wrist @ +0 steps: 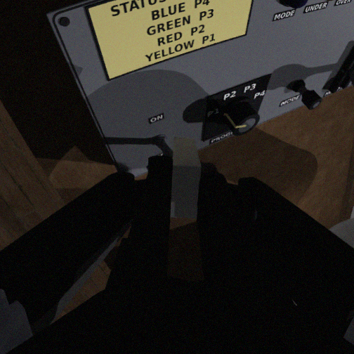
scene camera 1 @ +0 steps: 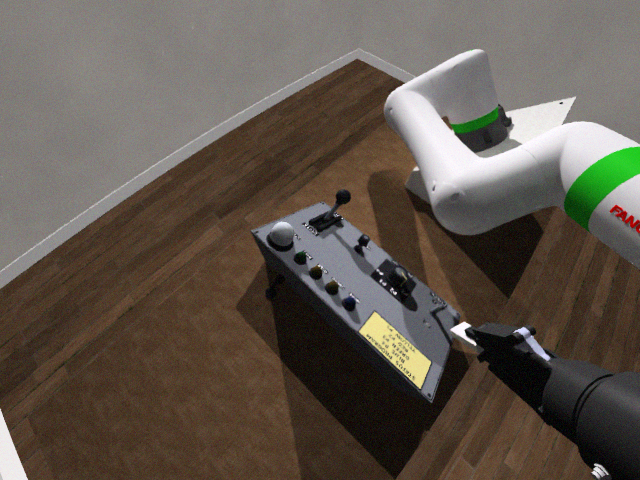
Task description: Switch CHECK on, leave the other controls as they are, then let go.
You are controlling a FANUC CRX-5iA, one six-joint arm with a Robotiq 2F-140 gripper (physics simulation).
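Frame: origin at the arm's base, x ahead, y left, z up, level; metres.
Seen in the pictures: gripper, between the fingertips: point(scene camera 1: 458, 329); arm's base, origin of its link: point(scene camera 1: 479, 141).
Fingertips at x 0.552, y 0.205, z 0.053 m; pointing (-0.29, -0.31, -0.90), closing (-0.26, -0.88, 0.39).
Offsets run from my fingertips to a thing's top centre. "spot": to the spot under its first point.
The grey control panel point(scene camera 1: 341, 268) point(wrist: 200, 65) carries a small toggle beside the ON label @(spot: dx -0.019, dy -0.018, dz -0.130 m) point(scene camera 1: 426, 323) point(wrist: 156, 118). This toggle @(dx -0.065, dy -0.017, dz -0.103 m) point(scene camera 1: 438, 308) point(wrist: 163, 145) seems to lean away from ON, toward the panel's near edge in the wrist view; its own name label is not readable. My gripper point(scene camera 1: 463, 333) point(wrist: 182, 156) is shut and empty, with its pale fingertips together. In the scene view the fingertips are just off the panel's right edge. In the wrist view they partly cover the toggle's tip; whether they touch it I cannot tell.
The panel also carries the program knob @(dx -0.068, dy -0.137, dz -0.113 m) point(scene camera 1: 399, 276) point(wrist: 242, 119), a smaller mode toggle @(dx -0.065, dy -0.257, dz -0.107 m) point(scene camera 1: 363, 240) point(wrist: 310, 97), a ball-topped lever @(dx -0.125, dy -0.378, dz -0.082 m) point(scene camera 1: 342, 196), a white dome @(spot: dx +0.088, dy -0.375, dz -0.030 m) point(scene camera 1: 281, 234), several coloured buttons and a yellow status label @(spot: dx +0.085, dy -0.046, dz -0.074 m) point(scene camera 1: 397, 349) point(wrist: 172, 35). The white arm point(scene camera 1: 496, 180) bends behind it.
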